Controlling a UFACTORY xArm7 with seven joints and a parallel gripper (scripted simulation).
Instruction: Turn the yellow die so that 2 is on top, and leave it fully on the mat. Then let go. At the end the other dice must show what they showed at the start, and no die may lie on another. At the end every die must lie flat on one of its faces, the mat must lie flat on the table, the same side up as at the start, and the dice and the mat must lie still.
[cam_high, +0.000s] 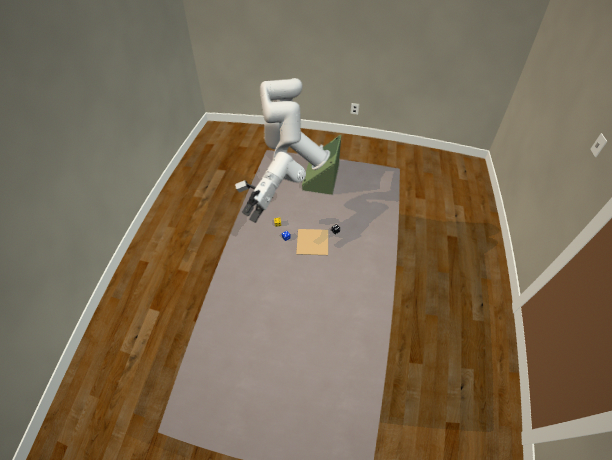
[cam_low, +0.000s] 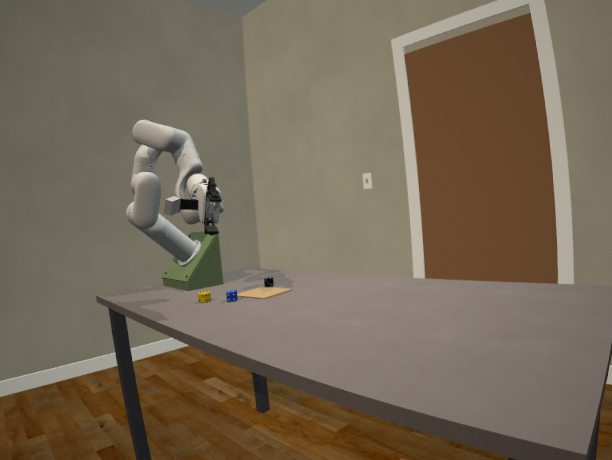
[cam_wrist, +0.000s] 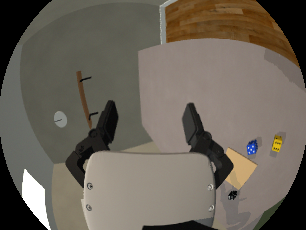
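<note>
The yellow die is 250 mm below my hand, 180 mm behind it and 60 mm to the left of it. From my hand the other things lie so: blue die: 250 mm below, 110 mm to the left, 110 mm behind; black die: 330 mm to the left, 250 mm below, 180 mm behind; tan mat: 260 mm below, 230 mm to the left, 100 mm behind.
</note>
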